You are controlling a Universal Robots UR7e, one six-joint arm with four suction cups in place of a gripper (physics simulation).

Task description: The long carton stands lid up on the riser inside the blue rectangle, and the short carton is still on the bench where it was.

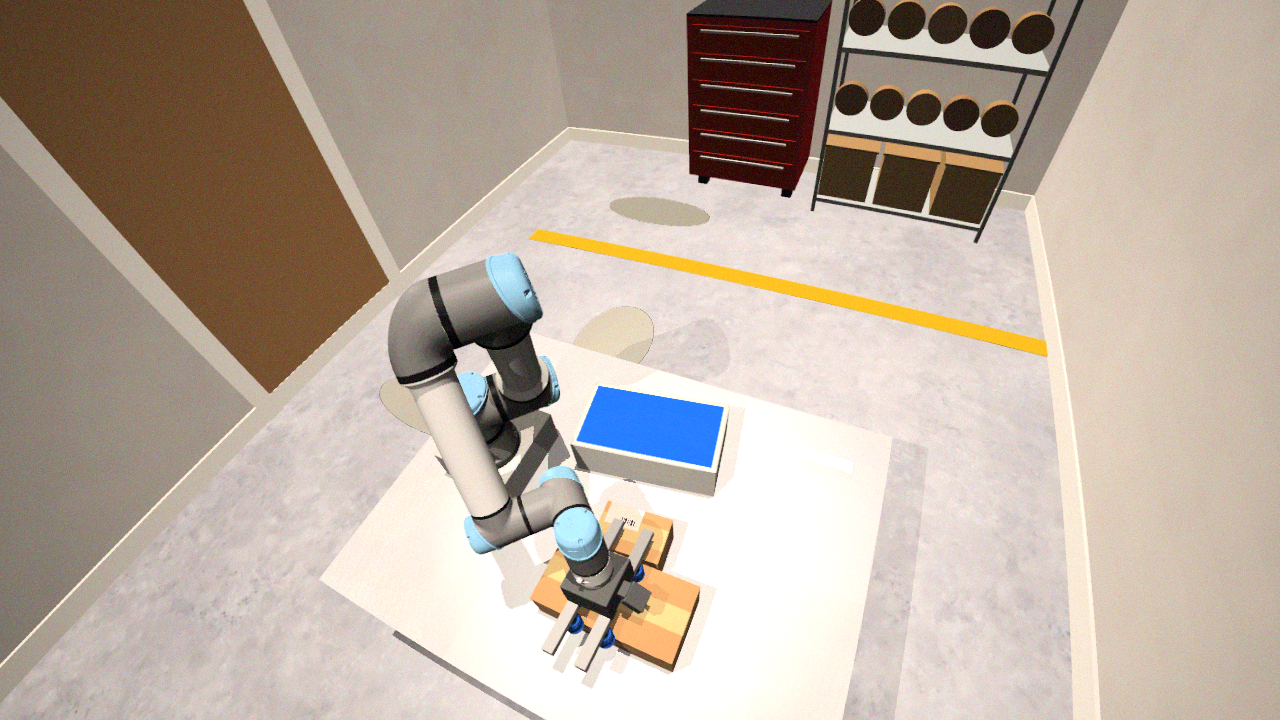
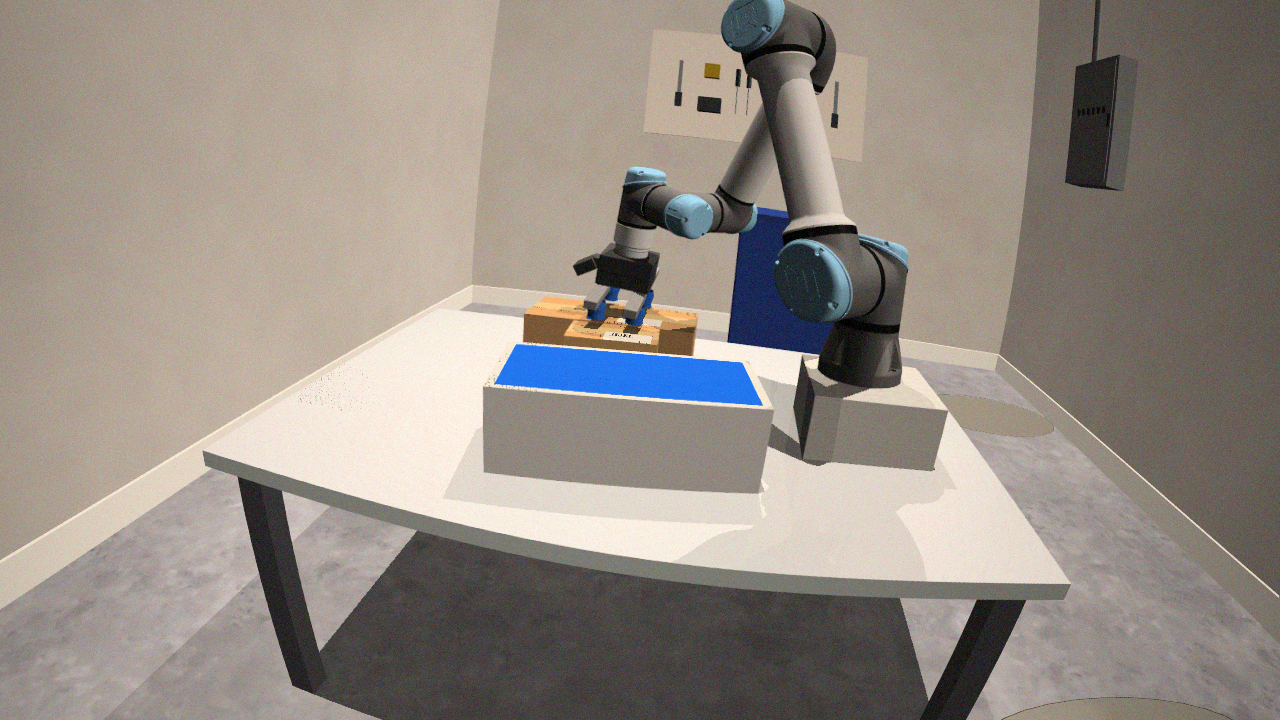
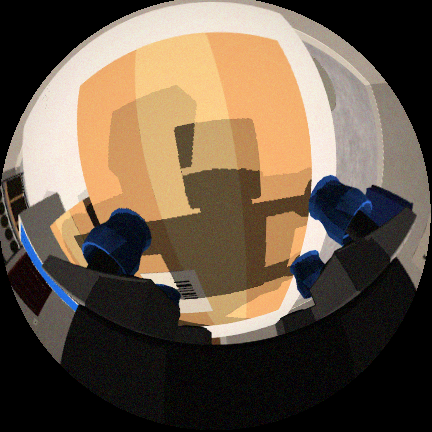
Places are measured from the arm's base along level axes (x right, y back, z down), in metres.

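Pixels of known places: end effector, tool point: (image 2: 619, 312) (image 3: 236, 252); arm's base, origin of the base link: (image 1: 491, 445) (image 2: 859, 373).
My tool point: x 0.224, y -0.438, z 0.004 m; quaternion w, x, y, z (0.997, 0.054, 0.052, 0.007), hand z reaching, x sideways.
Note:
For each thing: its middle in the pictures, then the offset to it from my tool point. Level surfaces: height alone.
- long carton, body centre: (image 3: 207, 218) (image 2: 611, 338) (image 1: 617, 600) dx -0.018, dy -0.009, dz +0.048 m
- white bench, its level: dz +0.098 m
- riser, body centre: (image 2: 625, 414) (image 1: 652, 437) (image 3: 68, 275) dx -0.418, dy +0.077, dz +0.038 m
- bare blue rectangle, body centre: (image 2: 629, 372) (image 1: 651, 424) (image 3: 57, 290) dx -0.418, dy +0.077, dz -0.022 m
The long carton (image 1: 666, 617) (image 2: 546, 322) (image 3: 241, 100) lies flat, lid up, on the white bench (image 1: 787, 555) (image 2: 385, 420), on the side of the short carton away from the riser. The short carton (image 1: 646, 526) (image 2: 670, 337) lies beside it, nearer the riser. My suction tool (image 1: 609, 600) (image 2: 622, 309) (image 3: 225, 238) is down on the long carton's top, its blue cups touching the lid. The carton rests on the bench. The riser (image 1: 645, 475) (image 2: 626, 443) has a bare blue rectangle (image 1: 652, 425) (image 2: 626, 372) on top.
The arm's base block (image 2: 872, 420) stands on the bench beside the riser. A blue panel (image 2: 760, 277) stands behind the bench. A red drawer cabinet (image 1: 756, 89) and a shelf rack (image 1: 1029, 115) stand by the far wall.

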